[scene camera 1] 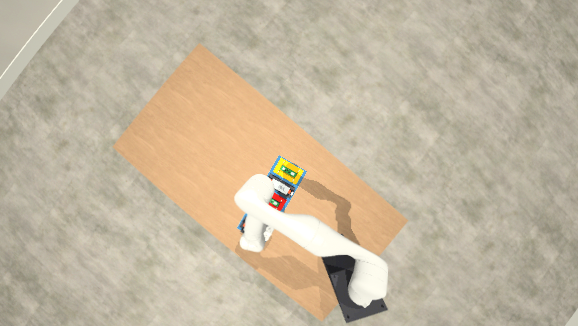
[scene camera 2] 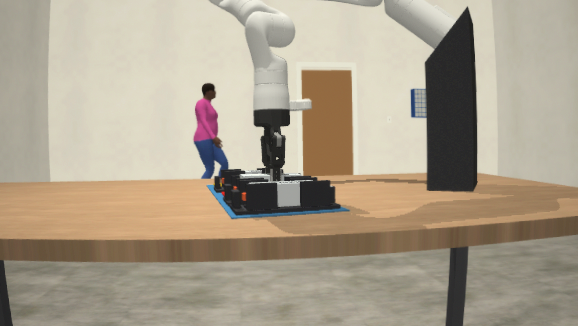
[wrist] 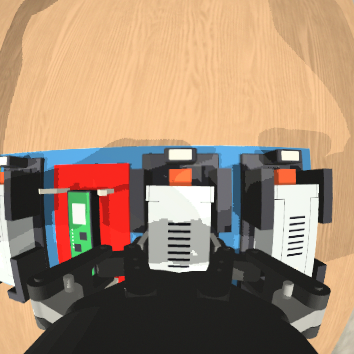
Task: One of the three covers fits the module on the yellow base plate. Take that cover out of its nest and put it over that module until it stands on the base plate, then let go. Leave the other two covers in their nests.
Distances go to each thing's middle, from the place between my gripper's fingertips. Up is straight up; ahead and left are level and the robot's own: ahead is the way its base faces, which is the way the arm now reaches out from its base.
Now: hand 10 mm short of the blue mat (scene camera 2: 318, 196), 110 mm to the left of it and 10 mm above it. Round my hand: red base plate (wrist: 114, 207) (10 mm ahead, 110 mm to the right, 30 mm below).
